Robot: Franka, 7 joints.
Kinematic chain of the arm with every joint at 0, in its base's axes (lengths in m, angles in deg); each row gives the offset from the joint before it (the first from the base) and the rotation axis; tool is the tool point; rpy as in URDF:
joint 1: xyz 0 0 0.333 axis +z
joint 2: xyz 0 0 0 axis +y
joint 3: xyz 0 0 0.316 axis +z
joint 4: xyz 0.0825 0 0 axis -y
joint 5: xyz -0.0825 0 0.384 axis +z
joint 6: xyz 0 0 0 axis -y
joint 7: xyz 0.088 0 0 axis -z
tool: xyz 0 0 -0.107 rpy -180 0 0
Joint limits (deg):
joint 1: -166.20..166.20
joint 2: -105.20..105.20
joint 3: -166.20..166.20
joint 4: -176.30..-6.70
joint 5: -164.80..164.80
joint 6: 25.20..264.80
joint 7: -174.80..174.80
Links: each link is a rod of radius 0.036 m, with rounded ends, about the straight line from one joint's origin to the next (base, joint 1, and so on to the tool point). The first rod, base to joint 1, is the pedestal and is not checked.
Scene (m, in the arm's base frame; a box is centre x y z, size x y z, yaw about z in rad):
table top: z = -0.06
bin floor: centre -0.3 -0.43 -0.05 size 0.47 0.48 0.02 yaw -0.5
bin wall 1: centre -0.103 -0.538 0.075 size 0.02 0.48 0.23 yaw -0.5
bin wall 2: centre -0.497 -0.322 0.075 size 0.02 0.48 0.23 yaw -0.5
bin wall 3: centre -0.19 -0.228 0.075 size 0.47 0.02 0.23 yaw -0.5
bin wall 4: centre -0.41 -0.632 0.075 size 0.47 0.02 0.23 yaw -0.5
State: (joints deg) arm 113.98 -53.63 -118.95 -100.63 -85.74 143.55 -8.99
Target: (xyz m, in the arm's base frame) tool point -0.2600 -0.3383 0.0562
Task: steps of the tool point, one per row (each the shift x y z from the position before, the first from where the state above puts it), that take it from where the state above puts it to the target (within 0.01 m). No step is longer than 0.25 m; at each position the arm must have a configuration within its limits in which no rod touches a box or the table.
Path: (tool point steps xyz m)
1: -0.1223 -0.1739 -0.0374
2: -0.1884 -0.1328 -0.0137
3: -0.2280 -0.0520 0.0122
4: -0.2199 0.0473 0.0310
5: -0.1616 0.1328 0.0370
6: -0.0106 -0.0124 -0.0787
7: -0.0007 -0.0003 -0.0849
8: 0.0113 0.0127 -0.0878

